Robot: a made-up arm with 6 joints. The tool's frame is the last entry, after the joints.
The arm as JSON. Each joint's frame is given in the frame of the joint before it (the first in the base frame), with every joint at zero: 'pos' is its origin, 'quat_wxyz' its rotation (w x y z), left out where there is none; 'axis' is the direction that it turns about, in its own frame. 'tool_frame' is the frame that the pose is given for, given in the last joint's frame.
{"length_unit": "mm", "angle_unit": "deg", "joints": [
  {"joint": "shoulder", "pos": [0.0, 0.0, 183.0], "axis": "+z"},
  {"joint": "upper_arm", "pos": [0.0, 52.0, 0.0], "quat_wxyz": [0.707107, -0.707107, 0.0, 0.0], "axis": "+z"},
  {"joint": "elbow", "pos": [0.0, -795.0, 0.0], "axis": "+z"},
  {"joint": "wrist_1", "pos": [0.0, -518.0, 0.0], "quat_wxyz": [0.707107, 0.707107, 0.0, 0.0], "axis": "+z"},
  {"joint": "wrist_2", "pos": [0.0, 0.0, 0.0], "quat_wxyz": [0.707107, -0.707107, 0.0, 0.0], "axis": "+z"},
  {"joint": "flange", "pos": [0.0, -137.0, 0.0], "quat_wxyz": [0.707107, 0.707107, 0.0, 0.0], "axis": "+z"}
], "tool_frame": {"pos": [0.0, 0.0, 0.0]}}
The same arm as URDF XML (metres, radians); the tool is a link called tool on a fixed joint. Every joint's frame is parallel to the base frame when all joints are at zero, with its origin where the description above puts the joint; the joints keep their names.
<robot name="arm">
  <joint name="shoulder" type="continuous">
    <parent link="base"/>
    <child link="link1"/>
    <origin xyz="0 0 0.183"/>
    <axis xyz="0 0 1"/>
  </joint>
  <joint name="upper_arm" type="continuous">
    <parent link="link1"/>
    <child link="link2"/>
    <origin xyz="0 0.052 0"/>
    <axis xyz="0 1 0"/>
  </joint>
  <joint name="elbow" type="continuous">
    <parent link="link2"/>
    <child link="link3"/>
    <origin xyz="0 0 0.795"/>
    <axis xyz="0 1 0"/>
  </joint>
  <joint name="wrist_1" type="continuous">
    <parent link="link3"/>
    <child link="link4"/>
    <origin xyz="0 0 0.518"/>
    <axis xyz="0 0 1"/>
  </joint>
  <joint name="wrist_2" type="continuous">
    <parent link="link4"/>
    <child link="link5"/>
    <origin xyz="0 0 0"/>
    <axis xyz="0 1 0"/>
  </joint>
  <joint name="flange" type="continuous">
    <parent link="link5"/>
    <child link="link6"/>
    <origin xyz="0 0 0.137"/>
    <axis xyz="0 0 1"/>
  </joint>
  <joint name="tool_joint" type="fixed">
    <parent link="link6"/>
    <child link="tool"/>
    <origin xyz="0 0 0"/>
  </joint>
  <link name="base"/>
  <link name="link1"/>
  <link name="link2"/>
  <link name="link3"/>
  <link name="link4"/>
  <link name="link5"/>
  <link name="link6"/>
  <link name="tool"/>
</robot>

